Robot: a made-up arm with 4 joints. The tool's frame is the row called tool. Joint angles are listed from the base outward. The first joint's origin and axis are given. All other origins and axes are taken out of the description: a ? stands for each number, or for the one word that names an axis. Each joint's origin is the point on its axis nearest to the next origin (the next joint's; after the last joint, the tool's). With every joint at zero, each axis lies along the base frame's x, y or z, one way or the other. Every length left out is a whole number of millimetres.
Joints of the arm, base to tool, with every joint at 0 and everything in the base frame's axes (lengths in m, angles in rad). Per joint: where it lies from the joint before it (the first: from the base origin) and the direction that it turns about. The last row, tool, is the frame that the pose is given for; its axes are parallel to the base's.
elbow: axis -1 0 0 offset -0.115 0.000 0.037
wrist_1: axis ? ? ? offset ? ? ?
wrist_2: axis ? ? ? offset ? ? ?
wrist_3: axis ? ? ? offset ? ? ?
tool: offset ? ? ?
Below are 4 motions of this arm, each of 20 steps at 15 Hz.
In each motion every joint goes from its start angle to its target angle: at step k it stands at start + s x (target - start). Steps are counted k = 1, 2, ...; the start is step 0. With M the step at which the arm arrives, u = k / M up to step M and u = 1 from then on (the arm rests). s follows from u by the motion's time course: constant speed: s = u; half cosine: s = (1 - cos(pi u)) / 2; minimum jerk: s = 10 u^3 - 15 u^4 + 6 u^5.
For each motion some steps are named. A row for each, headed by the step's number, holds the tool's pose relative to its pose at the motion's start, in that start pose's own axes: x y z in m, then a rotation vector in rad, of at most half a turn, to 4 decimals.
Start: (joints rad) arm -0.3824 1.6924 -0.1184 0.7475
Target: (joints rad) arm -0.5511 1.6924 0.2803 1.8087
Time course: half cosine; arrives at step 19
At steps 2, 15, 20:
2: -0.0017 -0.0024 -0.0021 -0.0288 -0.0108 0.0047
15: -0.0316 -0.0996 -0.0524 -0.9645 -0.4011 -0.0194
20: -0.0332 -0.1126 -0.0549 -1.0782 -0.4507 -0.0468

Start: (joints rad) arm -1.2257 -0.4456 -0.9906 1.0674
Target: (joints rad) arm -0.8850 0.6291 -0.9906 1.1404
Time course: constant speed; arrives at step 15
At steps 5, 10, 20:
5: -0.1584 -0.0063 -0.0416 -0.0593 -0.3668 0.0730
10: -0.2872 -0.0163 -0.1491 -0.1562 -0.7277 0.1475
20: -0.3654 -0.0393 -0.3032 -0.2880 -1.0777 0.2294

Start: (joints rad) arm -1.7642 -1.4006 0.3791 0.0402
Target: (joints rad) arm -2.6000 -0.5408 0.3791 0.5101
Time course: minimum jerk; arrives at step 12
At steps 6, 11, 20:
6: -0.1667 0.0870 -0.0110 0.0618 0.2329 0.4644
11: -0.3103 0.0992 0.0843 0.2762 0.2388 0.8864
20: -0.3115 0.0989 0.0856 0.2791 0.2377 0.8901

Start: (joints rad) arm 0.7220 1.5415 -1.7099 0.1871
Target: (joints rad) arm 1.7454 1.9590 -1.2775 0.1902
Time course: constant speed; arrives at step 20
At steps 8, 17, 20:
8: -0.1133 -0.1243 -0.1828 -0.4125 -0.0619 0.3294
17: -0.2052 -0.3548 -0.2709 -0.8741 0.0406 0.6956
20: -0.2285 -0.4351 -0.2636 -1.0210 0.1175 0.8093

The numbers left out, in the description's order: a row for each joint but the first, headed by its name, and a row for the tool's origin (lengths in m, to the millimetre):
wrist_1: axis 0 0 1, xyz 0.000 -0.107 -0.067
wrist_2: axis 0 0 1, xyz 0.299 0.098 0.000
wrist_3: axis -1 0 0, xyz -0.092 0.213 0.000
tool: xyz 0.000 0.060 -0.048

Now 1 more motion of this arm.
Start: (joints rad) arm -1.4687 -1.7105 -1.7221 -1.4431
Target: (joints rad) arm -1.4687 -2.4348 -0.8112 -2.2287
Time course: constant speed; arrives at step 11
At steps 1, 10, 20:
1: 0.0143 0.0042 -0.0027 0.0714 0.0169 0.0016
10: 0.1657 0.0180 0.0416 0.7124 0.1687 -0.0394
20: 0.1835 0.0167 0.0537 0.7833 0.1848 -0.0502

